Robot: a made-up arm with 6 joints. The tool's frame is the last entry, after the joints. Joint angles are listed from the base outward. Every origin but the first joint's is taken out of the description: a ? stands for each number. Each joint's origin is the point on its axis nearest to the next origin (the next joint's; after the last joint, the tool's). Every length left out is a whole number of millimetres.
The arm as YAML. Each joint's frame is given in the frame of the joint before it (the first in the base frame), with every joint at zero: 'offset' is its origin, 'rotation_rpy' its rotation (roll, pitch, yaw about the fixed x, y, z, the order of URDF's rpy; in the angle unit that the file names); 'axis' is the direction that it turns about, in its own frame. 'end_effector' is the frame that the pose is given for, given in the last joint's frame.
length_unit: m
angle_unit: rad
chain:
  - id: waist
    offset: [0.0, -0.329, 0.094]
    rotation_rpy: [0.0, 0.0, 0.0]
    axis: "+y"
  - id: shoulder
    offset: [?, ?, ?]
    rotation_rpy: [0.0, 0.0, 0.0]
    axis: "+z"
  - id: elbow
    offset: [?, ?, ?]
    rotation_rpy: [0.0, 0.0, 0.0]
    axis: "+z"
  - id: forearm
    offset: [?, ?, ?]
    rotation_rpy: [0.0, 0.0, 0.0]
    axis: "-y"
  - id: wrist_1
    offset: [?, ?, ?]
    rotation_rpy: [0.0, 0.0, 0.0]
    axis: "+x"
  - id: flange
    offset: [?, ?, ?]
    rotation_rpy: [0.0, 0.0, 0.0]
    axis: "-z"
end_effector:
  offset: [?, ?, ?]
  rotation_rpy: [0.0, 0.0, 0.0]
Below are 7 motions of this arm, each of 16 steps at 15 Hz.
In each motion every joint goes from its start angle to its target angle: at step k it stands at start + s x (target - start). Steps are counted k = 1, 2, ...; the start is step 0. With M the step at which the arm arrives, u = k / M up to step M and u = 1 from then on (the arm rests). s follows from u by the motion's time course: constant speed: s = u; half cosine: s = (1 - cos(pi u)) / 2; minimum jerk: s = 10 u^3 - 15 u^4 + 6 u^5.
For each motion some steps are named. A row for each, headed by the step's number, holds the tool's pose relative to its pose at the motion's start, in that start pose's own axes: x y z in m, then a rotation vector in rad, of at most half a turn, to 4 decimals.
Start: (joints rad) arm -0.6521 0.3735 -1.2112 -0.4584 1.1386 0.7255
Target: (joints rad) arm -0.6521 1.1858 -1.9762 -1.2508 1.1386 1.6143
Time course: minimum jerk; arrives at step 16
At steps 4, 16:
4: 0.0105 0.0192 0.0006 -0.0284 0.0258 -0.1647
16: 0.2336 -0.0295 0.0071 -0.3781 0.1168 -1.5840

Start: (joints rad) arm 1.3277 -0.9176 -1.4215 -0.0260 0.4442 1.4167
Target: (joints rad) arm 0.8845 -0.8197 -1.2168 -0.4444 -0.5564 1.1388
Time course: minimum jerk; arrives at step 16
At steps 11, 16:
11: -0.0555 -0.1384 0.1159 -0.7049 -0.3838 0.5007
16: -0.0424 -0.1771 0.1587 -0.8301 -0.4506 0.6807

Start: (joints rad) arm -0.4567 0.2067 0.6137 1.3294 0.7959 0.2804
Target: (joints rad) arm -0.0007 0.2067 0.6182 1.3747 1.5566 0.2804
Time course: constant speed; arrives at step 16
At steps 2, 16:
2: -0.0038 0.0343 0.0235 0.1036 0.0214 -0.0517
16: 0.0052 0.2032 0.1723 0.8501 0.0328 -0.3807

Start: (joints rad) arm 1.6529 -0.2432 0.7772 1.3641 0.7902 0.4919
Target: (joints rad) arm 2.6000 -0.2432 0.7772 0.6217 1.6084 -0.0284
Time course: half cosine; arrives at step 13
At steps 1, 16:
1: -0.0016 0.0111 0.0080 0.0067 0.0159 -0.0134
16: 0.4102 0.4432 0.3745 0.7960 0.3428 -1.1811

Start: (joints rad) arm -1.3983 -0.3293 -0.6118 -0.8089 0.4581 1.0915
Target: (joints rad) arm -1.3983 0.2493 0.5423 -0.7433 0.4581 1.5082
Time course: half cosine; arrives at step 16
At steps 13, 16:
13: 0.2642 -0.3350 -0.0907 -0.7344 -0.9121 0.6986
16: 0.2926 -0.3422 -0.0755 -0.7826 -0.9996 0.7743

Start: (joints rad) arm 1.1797 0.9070 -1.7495 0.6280 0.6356 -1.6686
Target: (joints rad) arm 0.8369 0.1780 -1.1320 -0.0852 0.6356 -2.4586
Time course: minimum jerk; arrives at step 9
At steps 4, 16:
4: 0.0262 -0.1847 -0.0374 0.0832 -0.0948 0.1271
16: 0.0014 -0.4971 -0.0432 0.1469 -0.3400 0.3427

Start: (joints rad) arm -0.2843 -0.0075 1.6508 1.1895 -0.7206 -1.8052
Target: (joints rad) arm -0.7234 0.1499 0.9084 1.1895 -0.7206 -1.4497
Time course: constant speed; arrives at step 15
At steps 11, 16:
11: 0.0067 -0.0652 -0.0745 -0.0728 0.5252 -0.1798
16: 0.0130 -0.0920 -0.1274 -0.1586 0.7079 -0.2618

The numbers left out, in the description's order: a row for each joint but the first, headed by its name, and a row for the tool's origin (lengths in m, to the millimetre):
shoulder: -0.021 0.0 -0.354
elbow: 0.322 0.059 0.0
forearm: -0.119 0.062 0.0
wrist_1: -0.283 0.0 0.11
flange: 0.0 0.102 0.003
tool: -0.11 0.13 0.0

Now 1 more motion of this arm.
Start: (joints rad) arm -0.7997 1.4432 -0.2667 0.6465 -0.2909 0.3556
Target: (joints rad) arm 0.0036 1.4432 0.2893 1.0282 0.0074 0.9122
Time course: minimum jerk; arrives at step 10
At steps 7, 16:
7: 0.1055 -0.0196 0.3605 0.9686 0.4452 -0.6285
16: 0.1380 -0.0409 0.4066 1.1525 0.5599 -0.7709

